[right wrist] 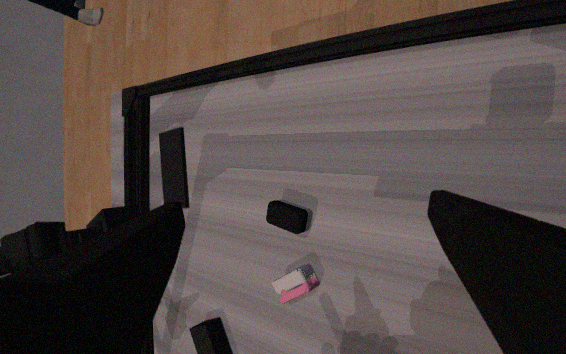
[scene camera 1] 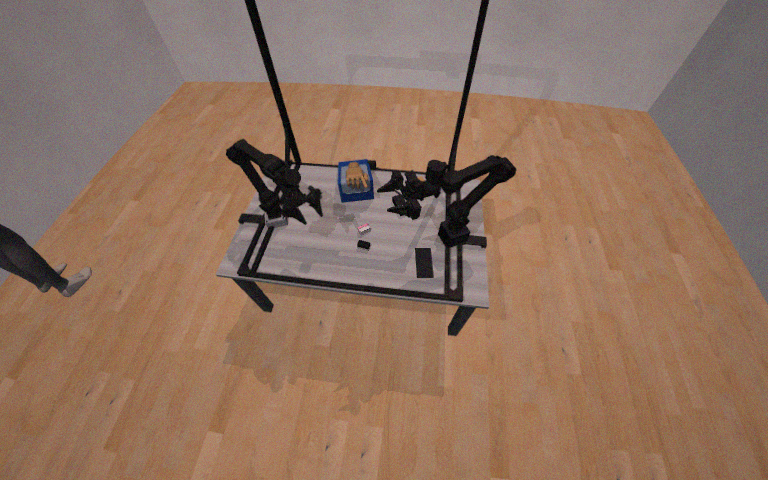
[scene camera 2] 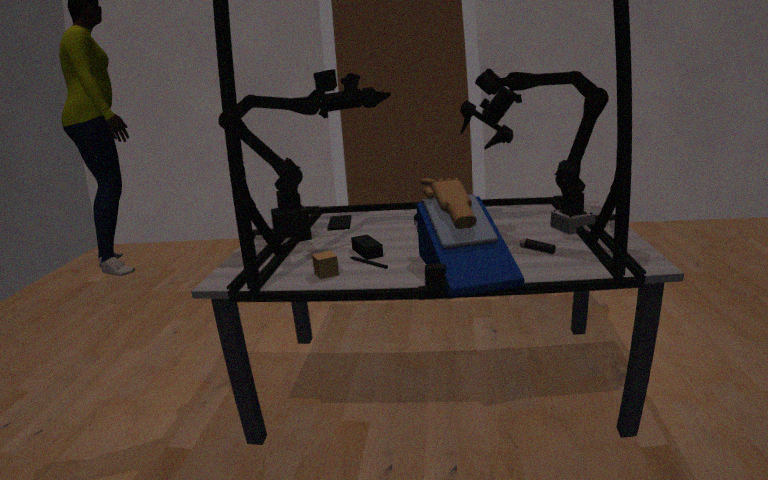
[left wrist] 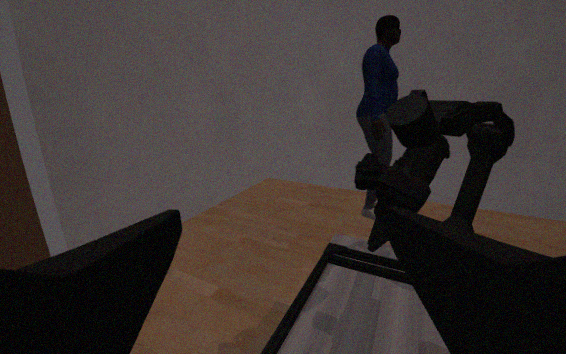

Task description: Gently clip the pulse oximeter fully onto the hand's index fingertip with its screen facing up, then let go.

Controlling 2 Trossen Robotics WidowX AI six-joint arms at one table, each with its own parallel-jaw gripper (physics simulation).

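Note:
A tan hand lies on a grey pad atop a sloped blue stand. No clip shows on its fingertips. A small white and pink block with a dark end lies on the table near a small black rounded block; I cannot tell surely which is the oximeter. My right gripper is open and empty, high above the table, pointing down at a slant. My left gripper is open and empty, raised and level.
A flat black slab lies near the left arm's base. A black box, a pen and a tan cube lie left of the stand in scene camera 2. A dark cylinder lies right of it.

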